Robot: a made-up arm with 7 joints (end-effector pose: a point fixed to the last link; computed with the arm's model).
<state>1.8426 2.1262 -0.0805 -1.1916 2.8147 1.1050 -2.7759</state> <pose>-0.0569 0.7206 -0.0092 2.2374 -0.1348 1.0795</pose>
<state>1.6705 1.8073 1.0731 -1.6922 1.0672 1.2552 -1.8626</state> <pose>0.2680 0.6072 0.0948 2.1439 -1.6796 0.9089</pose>
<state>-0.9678 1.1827 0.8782 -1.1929 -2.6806 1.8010 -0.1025</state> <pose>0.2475 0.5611 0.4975 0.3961 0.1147 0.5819</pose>
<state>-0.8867 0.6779 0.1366 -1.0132 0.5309 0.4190 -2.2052</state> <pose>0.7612 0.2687 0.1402 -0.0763 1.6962 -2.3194</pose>
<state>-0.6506 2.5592 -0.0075 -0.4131 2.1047 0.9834 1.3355</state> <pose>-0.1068 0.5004 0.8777 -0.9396 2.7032 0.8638</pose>
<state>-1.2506 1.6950 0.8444 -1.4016 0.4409 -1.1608 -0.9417</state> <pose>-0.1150 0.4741 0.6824 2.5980 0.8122 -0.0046</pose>
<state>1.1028 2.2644 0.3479 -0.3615 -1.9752 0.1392 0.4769</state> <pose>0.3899 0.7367 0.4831 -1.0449 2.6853 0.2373</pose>
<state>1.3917 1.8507 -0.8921 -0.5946 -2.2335 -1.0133 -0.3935</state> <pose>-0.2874 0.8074 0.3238 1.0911 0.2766 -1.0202</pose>
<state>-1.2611 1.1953 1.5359 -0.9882 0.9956 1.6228 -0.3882</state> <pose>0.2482 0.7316 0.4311 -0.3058 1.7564 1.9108</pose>
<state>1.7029 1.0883 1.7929 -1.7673 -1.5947 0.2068 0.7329</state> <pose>-0.0336 0.5326 0.5587 -0.0684 2.0745 -1.1385</pose>
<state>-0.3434 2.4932 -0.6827 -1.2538 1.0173 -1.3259 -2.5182</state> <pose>0.2135 0.5323 0.5982 1.1595 2.6127 0.0960</pose>
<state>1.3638 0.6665 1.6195 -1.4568 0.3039 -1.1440 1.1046</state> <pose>-0.3992 0.5772 0.3451 0.7011 -0.2764 -2.9440</pose>
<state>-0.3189 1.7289 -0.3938 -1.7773 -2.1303 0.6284 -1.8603</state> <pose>0.4678 0.4115 0.2211 0.3901 1.6384 1.7756</pose>
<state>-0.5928 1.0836 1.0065 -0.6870 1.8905 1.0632 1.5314</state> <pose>0.3903 0.7006 0.2019 0.3458 2.4187 -0.9049</pose>
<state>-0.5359 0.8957 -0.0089 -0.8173 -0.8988 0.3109 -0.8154</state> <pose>0.6055 0.5210 -0.0660 -0.5809 1.8059 -1.6415</pose>
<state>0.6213 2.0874 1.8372 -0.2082 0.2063 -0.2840 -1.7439</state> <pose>0.1123 0.6993 0.7271 0.0823 1.3325 -0.9338</pose>
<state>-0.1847 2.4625 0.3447 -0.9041 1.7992 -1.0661 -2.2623</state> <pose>0.1701 0.3369 0.8888 1.4186 1.2057 -0.5720</pose>
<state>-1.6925 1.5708 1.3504 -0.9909 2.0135 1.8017 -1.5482</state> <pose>-0.1317 0.6752 0.5774 -1.6245 -0.5018 1.7535</pose>
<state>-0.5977 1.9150 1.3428 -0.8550 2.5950 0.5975 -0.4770</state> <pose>-0.1253 0.5925 0.7775 -0.9875 1.0686 1.3396</pose>
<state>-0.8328 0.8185 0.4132 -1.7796 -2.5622 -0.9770 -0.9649</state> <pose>0.5171 0.2870 0.3510 0.0743 2.8038 0.2747</pose>
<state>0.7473 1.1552 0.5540 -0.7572 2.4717 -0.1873 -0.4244</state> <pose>-0.1366 0.8101 -0.0660 0.7558 -1.3273 -1.2319</pose>
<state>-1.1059 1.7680 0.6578 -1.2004 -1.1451 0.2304 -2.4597</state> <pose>0.0085 0.5570 0.7772 -0.9038 1.2437 0.5528</pose>
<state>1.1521 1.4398 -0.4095 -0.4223 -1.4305 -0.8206 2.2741</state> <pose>-0.4272 0.7886 0.1380 -1.6269 -0.0211 -0.3925</pose>
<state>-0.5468 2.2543 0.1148 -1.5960 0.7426 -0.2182 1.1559</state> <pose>0.2784 0.3378 0.7371 -0.4541 0.5649 2.5059</pose>
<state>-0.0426 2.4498 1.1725 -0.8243 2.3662 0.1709 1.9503</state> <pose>0.0978 0.2166 0.9958 0.3999 1.8730 -0.0119</pose>
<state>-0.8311 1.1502 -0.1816 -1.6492 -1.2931 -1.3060 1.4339</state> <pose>0.5986 0.2464 0.2918 0.4407 -0.7880 1.9900</pose>
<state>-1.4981 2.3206 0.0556 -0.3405 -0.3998 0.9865 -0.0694</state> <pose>-0.3783 0.7095 0.5831 0.4020 -0.6253 -0.6641</pose>
